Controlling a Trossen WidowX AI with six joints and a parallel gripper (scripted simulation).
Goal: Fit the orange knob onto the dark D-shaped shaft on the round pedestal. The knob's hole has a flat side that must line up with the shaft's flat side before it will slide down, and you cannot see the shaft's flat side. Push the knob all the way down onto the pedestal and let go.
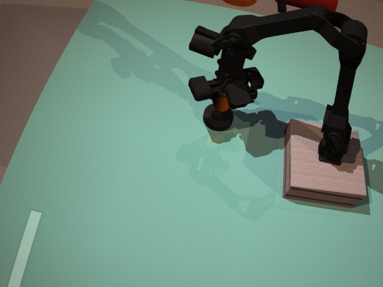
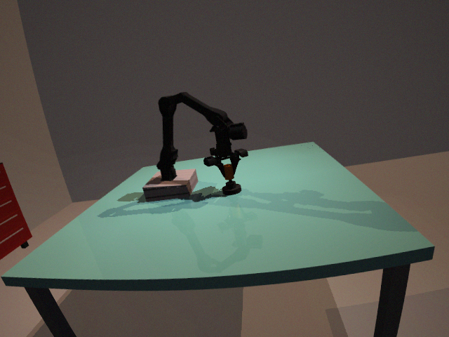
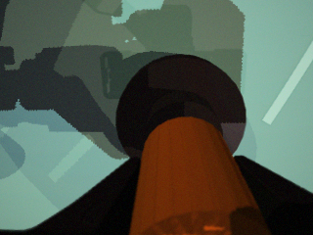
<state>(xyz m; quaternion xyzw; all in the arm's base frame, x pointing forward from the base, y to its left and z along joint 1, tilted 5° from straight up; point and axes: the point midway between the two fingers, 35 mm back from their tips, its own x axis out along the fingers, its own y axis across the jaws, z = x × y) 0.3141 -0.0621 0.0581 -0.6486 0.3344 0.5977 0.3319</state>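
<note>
My gripper tip is 20 mm below the orange knob. The rest, counted from my gripper tip: dark round pedestal (40 mm below).
</note>
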